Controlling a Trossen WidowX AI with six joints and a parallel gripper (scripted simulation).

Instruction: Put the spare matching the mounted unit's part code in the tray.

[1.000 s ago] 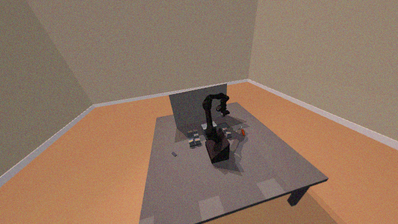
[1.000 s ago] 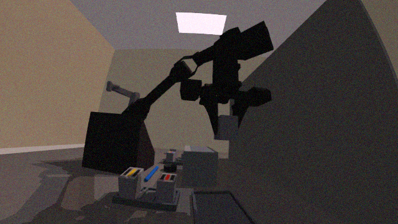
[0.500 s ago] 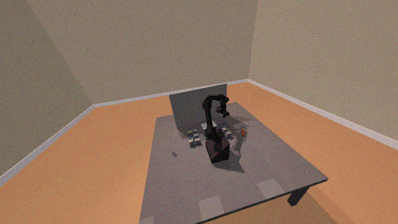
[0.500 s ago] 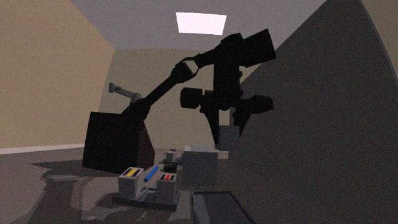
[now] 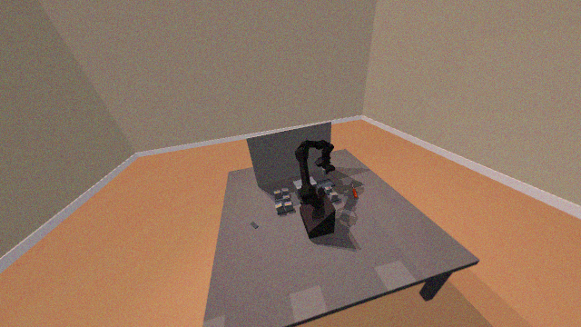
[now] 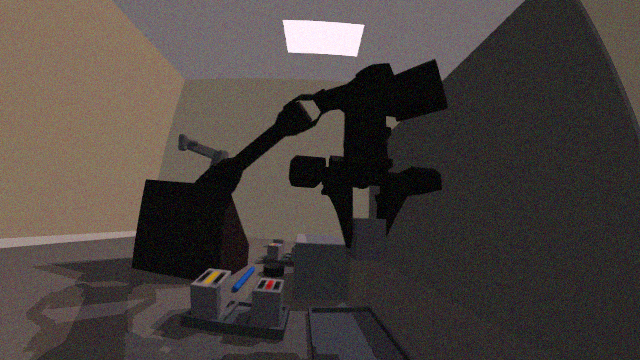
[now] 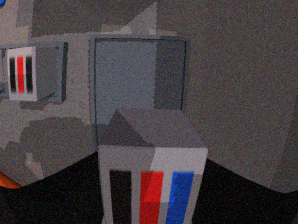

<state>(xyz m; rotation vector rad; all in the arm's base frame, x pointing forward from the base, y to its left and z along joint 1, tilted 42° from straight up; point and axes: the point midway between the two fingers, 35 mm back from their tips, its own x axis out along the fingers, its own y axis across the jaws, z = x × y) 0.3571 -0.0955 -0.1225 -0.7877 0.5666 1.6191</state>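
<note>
My gripper tip is 11 cm above the dark tray and 1 cm past it. The rest, counted from my gripper tip: blue marker pen: 22 cm behind, 15 cm to the left, 11 cm below; grey mounted unit: 19 cm to the left, 7 cm behind, 6 cm below; tall grey panel: 23 cm to the left, 17 cm ahead, 11 cm above.
</note>
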